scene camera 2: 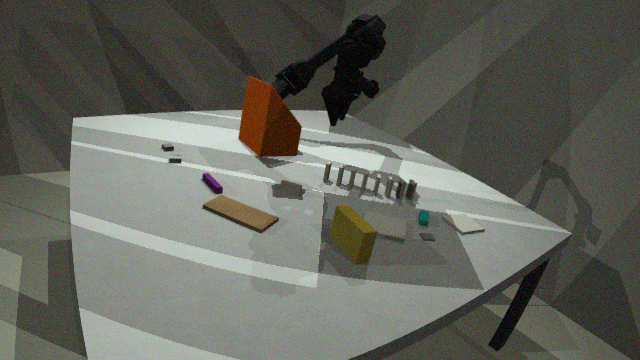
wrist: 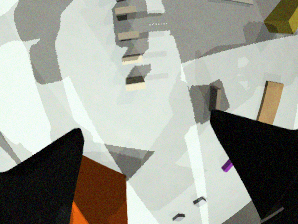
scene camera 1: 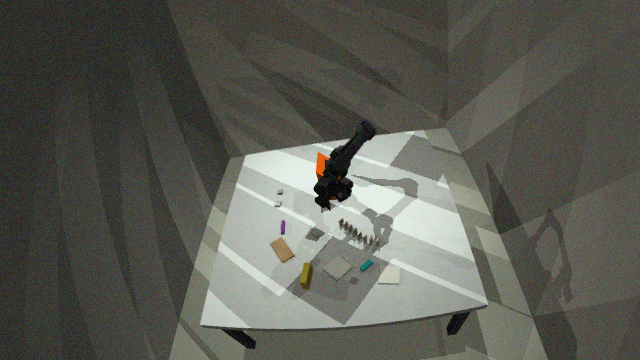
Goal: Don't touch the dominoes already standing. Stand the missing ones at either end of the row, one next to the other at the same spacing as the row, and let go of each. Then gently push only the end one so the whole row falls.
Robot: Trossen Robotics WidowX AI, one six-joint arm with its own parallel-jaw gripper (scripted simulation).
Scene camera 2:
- my gripper: 337,122
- brown board: 260,221
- yellow block: 353,234
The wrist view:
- my gripper: 147,125
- brown board: 272,93
